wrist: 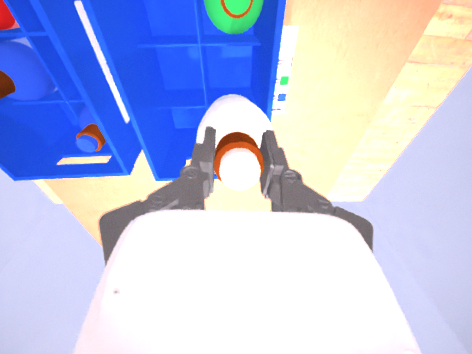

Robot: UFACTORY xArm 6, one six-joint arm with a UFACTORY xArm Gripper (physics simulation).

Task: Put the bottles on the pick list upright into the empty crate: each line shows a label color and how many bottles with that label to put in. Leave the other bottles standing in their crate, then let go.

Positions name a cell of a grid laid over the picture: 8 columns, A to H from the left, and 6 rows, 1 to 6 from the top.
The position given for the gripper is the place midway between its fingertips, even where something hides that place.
In view: the gripper (E3) and a white bottle (E3).
